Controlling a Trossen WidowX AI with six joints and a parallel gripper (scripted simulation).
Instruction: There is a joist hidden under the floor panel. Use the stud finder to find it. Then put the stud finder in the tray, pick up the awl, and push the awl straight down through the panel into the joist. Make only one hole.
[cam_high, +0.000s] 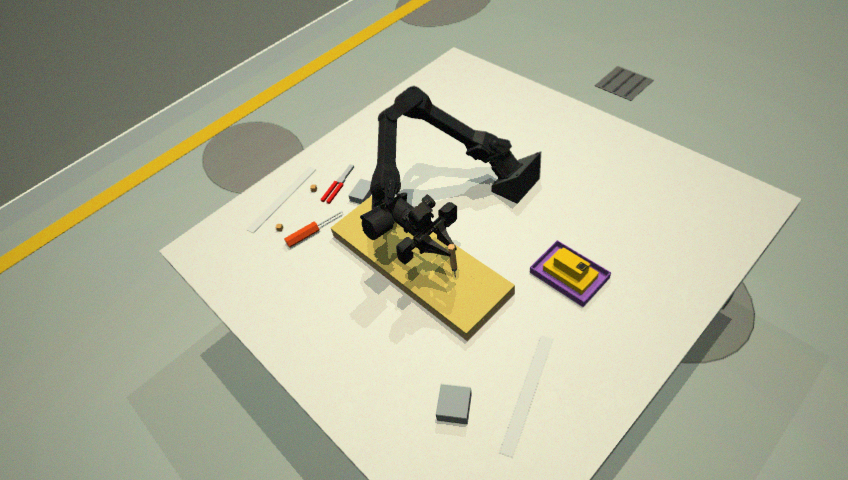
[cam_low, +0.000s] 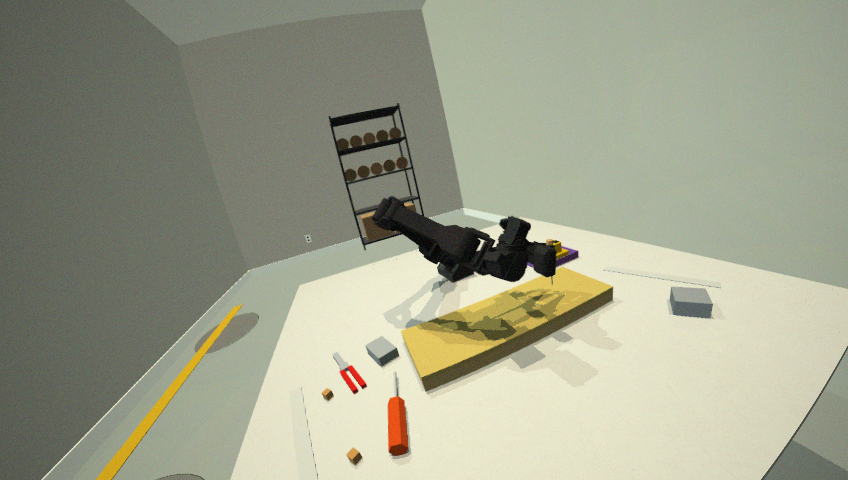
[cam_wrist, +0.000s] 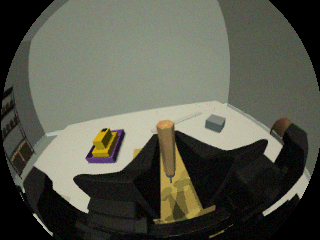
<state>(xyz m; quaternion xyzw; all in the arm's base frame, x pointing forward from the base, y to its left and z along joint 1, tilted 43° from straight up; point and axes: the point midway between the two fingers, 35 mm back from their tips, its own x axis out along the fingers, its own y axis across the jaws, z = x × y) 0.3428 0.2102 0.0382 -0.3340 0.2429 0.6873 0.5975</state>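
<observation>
Right now my gripper tip is 6 cm above the awl. Round my gripper tip: grey block (22 cm ahead, 23 cm to the left, 15 cm below); then purple tray (24 cm behind, 17 cm to the left, 15 cm below); then yellow stud finder (24 cm behind, 18 cm to the left, 11 cm below).
</observation>
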